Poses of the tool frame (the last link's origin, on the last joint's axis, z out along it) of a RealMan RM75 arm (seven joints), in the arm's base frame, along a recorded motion.
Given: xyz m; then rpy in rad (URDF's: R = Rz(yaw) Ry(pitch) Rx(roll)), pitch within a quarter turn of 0, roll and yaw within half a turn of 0.
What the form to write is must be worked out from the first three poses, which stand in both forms.
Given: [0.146 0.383 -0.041 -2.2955 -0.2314 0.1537]
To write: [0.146 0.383 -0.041 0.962 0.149 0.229 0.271 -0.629 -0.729]
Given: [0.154 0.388 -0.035 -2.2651 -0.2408 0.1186]
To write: [0.154 0.388 -0.035 0.964 0.115 0.238 0.258 -0.614 -0.746]
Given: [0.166 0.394 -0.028 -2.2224 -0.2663 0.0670]
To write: [0.166 0.394 -0.028 0.963 0.065 0.263 0.249 -0.591 -0.767]
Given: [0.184 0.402 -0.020 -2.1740 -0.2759 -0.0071]
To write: [0.184 0.402 -0.020 0.962 -0.007 0.272 0.220 -0.569 -0.792]
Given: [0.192 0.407 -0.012 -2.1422 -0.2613 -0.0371]
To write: [0.192 0.407 -0.012 0.965 -0.036 0.258 0.197 -0.549 -0.813]
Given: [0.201 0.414 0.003 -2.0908 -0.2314 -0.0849]
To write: [0.201 0.414 0.003 0.970 -0.083 0.229 0.156 -0.512 -0.845]
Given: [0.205 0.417 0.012 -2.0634 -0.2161 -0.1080]
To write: [0.205 0.417 0.012 0.971 -0.105 0.214 0.137 -0.491 -0.861]
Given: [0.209 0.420 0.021 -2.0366 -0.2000 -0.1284]
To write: [0.209 0.420 0.021 0.972 -0.125 0.199 0.119 -0.468 -0.876]
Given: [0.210 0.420 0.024 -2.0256 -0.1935 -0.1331]
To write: [0.210 0.420 0.024 0.973 -0.130 0.192 0.113 -0.458 -0.882]
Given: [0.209 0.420 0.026 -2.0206 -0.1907 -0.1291]
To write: [0.209 0.420 0.026 0.974 -0.126 0.190 0.113 -0.453 -0.884]
